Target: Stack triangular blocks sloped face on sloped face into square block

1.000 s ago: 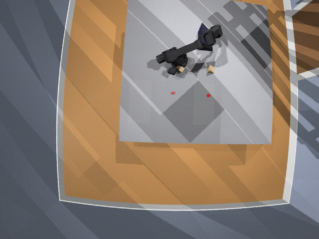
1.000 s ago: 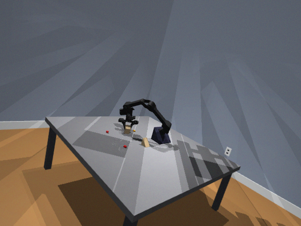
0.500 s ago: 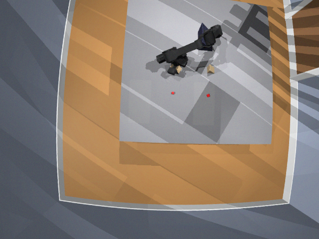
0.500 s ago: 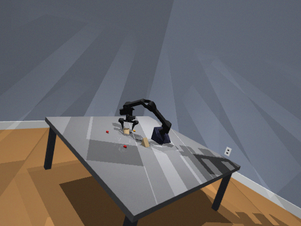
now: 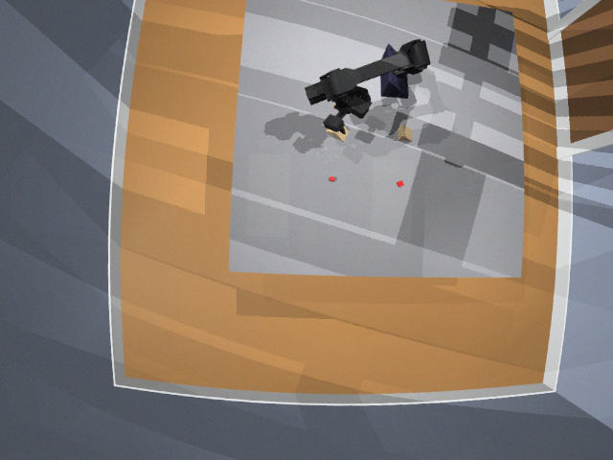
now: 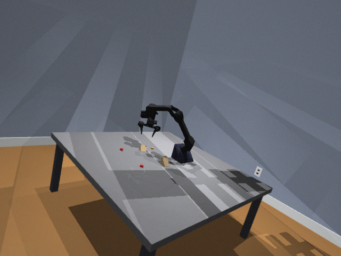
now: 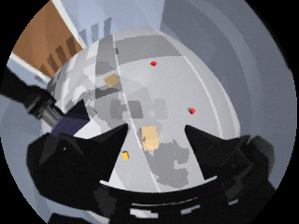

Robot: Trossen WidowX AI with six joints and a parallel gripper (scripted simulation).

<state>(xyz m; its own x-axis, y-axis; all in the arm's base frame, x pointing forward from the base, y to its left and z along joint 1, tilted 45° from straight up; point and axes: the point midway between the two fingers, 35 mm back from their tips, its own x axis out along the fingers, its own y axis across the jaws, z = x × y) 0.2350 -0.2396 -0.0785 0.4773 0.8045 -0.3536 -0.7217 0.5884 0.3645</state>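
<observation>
Right now my gripper tip is 140 mm past the small orange piece, 140 mm above it and 30 mm to the left of it.
</observation>
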